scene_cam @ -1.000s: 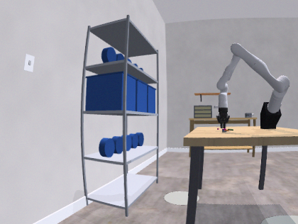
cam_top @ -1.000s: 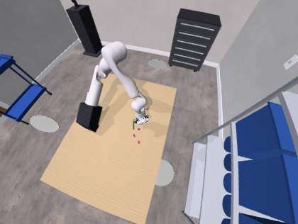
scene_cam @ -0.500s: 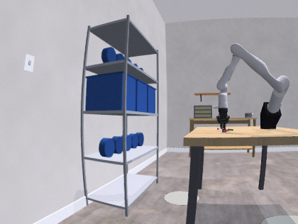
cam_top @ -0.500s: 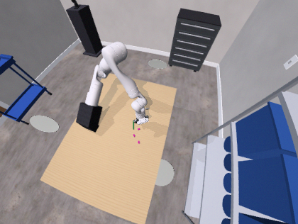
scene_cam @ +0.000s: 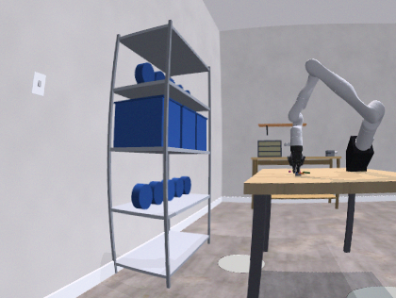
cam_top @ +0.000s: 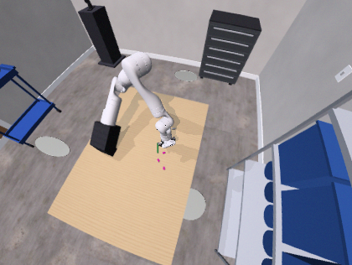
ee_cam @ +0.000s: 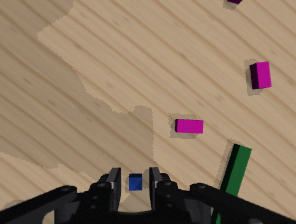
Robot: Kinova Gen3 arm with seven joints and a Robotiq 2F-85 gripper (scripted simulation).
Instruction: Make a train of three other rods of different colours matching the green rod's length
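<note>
Now: the small blue rod 20 mm below my hand. Round my hand: grey rod (10 mm behind, 160 mm to the left, 20 mm below); then green rod (60 mm behind, 40 mm to the right, 20 mm below); then orange rod (30 mm behind, 40 mm to the left, 20 mm below).
</note>
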